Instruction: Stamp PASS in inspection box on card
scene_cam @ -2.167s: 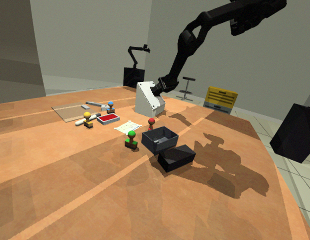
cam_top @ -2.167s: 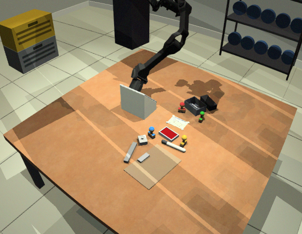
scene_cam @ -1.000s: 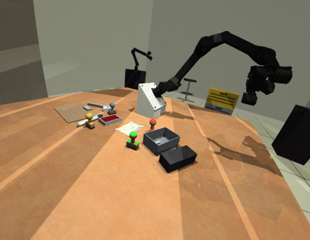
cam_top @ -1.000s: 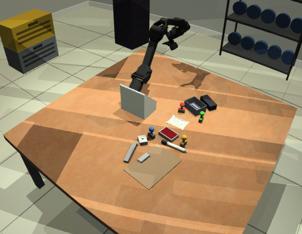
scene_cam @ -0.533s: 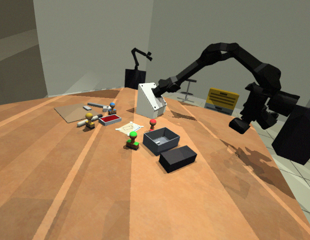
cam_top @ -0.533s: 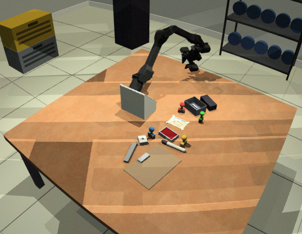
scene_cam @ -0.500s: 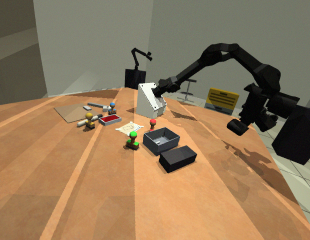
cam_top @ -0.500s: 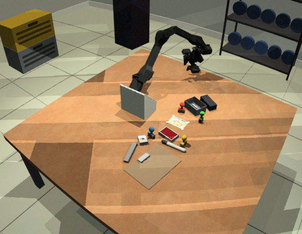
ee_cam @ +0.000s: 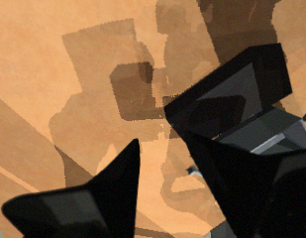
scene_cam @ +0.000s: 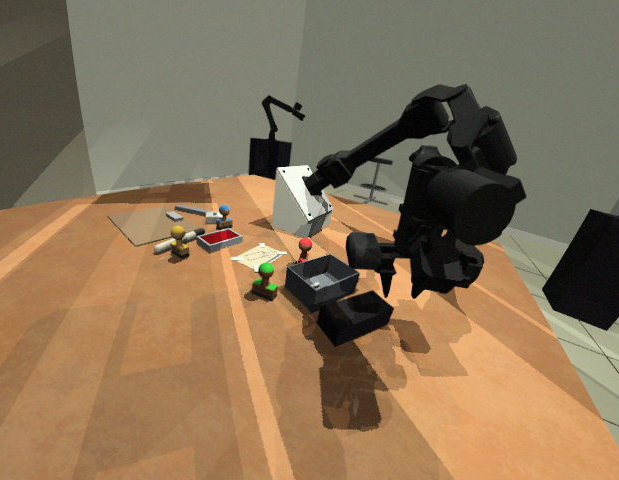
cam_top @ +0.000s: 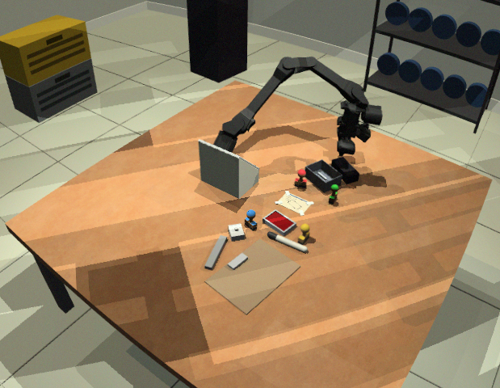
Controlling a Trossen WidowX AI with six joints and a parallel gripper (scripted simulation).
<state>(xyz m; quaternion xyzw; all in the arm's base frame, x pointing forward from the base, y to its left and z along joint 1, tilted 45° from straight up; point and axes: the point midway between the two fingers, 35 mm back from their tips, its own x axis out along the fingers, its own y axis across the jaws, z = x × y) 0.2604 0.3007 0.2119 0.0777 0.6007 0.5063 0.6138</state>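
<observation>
My gripper tip is 100 mm short of the green-knobbed stamp, 200 mm to the left of it and 30 mm above it. Round my gripper tip: grey box (10 mm ahead, 130 mm to the right, 40 mm below); then red-knobbed stamp (30 mm behind, 210 mm to the right, 30 mm below); then dark block (50 mm ahead, 50 mm to the right, 30 mm below).
</observation>
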